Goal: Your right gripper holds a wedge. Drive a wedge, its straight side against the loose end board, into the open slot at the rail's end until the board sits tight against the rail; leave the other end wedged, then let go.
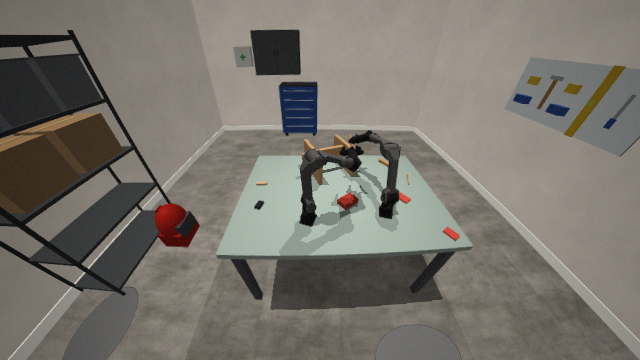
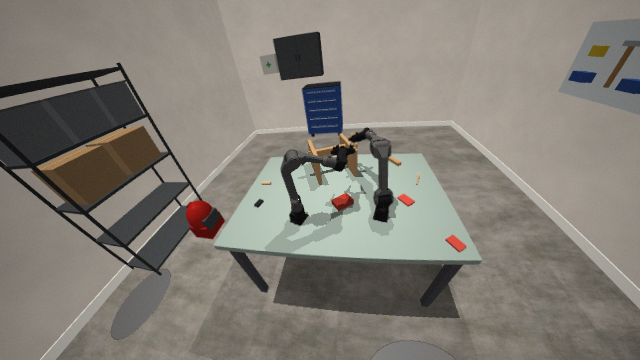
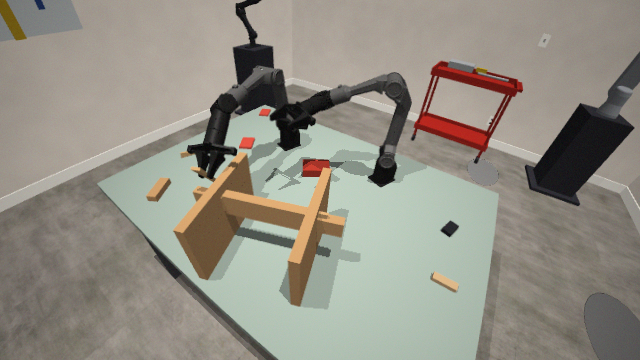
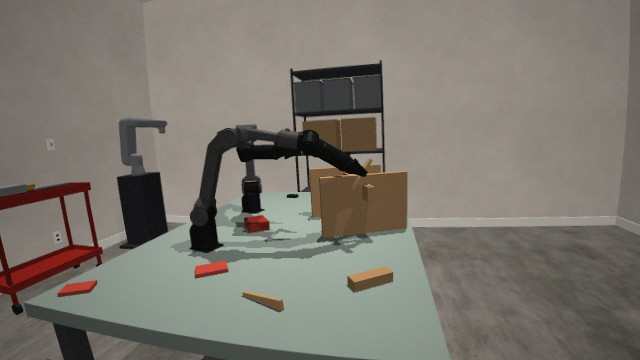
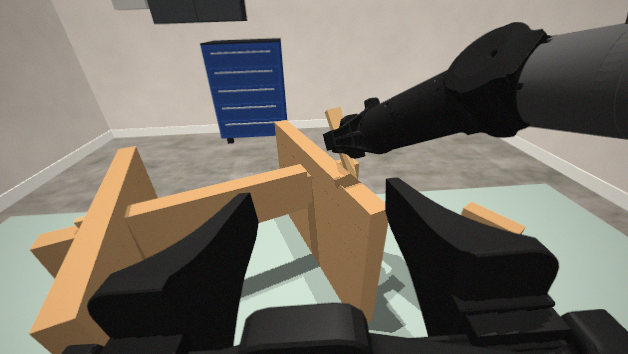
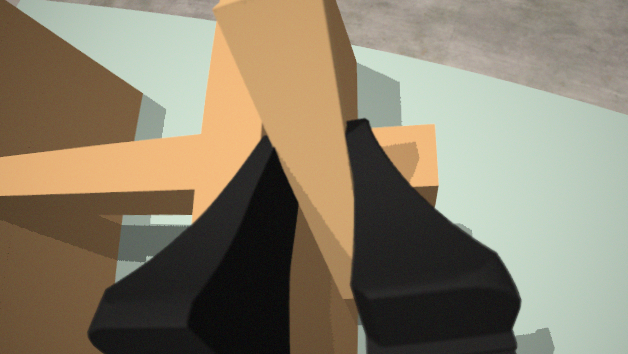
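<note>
The wedge [image 3: 200,171] [image 4: 369,164] [image 5: 333,117] [image 6: 300,100] is tilted in my right gripper [image 5: 339,144] [image 6: 320,152], which is shut on it. Its lower end is by the rail's end [image 4: 368,187] [image 6: 425,135], close to the outer face of the loose end board [image 3: 215,220] [image 4: 345,210] [image 5: 340,220]. Whether it has entered the slot is hidden. The rail [image 3: 270,207] [image 5: 220,195] runs to the other end board [image 3: 310,220] [image 5: 100,225], where a small wedge end [image 3: 323,216] shows. My left gripper [image 5: 319,201] is open and empty, on the robot's side of the boards.
A wooden block [image 3: 158,189] [image 4: 370,279] and a spare wedge [image 4: 265,300] lie beyond the loose board. A red block [image 3: 316,167] sits between the arm bases. Red plates [image 4: 211,269] [image 4: 77,288], a small black object [image 3: 450,228] and a light wooden piece [image 3: 444,281] lie on the table.
</note>
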